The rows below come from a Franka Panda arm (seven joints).
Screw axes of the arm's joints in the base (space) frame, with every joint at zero. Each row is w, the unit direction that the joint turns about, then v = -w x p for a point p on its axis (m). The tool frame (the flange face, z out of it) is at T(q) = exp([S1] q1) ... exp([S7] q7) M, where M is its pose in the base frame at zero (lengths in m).
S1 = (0, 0, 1, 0, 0, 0)
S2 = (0, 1, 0, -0.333, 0, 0)
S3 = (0, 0, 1, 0, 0, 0)
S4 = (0, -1, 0, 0.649, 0, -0.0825)
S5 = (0, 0, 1, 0, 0, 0)
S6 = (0, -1, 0, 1.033, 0, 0)
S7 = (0, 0, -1, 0, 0.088, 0)
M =
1 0 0 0.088
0 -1 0 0
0 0 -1 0.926
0 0 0 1
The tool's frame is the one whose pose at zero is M.
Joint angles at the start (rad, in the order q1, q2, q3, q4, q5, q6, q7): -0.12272 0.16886 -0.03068 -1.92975 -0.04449 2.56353 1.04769
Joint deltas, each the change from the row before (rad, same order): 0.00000 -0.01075 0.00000 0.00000 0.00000 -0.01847 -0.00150; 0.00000 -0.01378 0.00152 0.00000 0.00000 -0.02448 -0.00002; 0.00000 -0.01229 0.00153 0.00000 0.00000 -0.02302 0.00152; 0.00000 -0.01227 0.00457 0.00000 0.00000 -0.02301 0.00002; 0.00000 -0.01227 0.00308 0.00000 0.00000 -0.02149 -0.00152; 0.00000 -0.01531 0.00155 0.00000 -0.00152 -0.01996 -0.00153; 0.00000 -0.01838 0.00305 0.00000 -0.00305 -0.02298 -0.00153; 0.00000 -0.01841 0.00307 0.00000 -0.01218 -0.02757 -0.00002; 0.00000 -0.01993 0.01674 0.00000 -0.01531 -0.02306 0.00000; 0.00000 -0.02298 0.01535 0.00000 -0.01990 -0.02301 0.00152
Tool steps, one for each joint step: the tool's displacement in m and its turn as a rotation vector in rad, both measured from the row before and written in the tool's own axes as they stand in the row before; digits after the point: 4 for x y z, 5 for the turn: 0.0002 0.0002 -0.0050 -0.00676 -0.00375 -0.00104; -0.0006 0.0000 -0.0064 -0.00887 -0.00594 -0.00069; -0.0008 0.0002 -0.0057 -0.00890 -0.00594 0.00075; -0.0024 -0.0006 -0.0057 -0.00803 -0.00722 -0.00336; -0.0017 -0.0002 -0.0058 -0.00720 -0.00574 -0.00369; -0.0006 0.0000 -0.0078 -0.00422 -0.00188 -0.00345; -0.0014 -0.0002 -0.0095 -0.00436 -0.00143 -0.00579; -0.0017 0.0005 -0.0091 -0.01152 0.00185 -0.01091; -0.0082 -0.0041 -0.0108 -0.00405 0.00279 -0.02511; -0.0072 -0.0035 -0.0128 -0.00388 0.00889 -0.02512
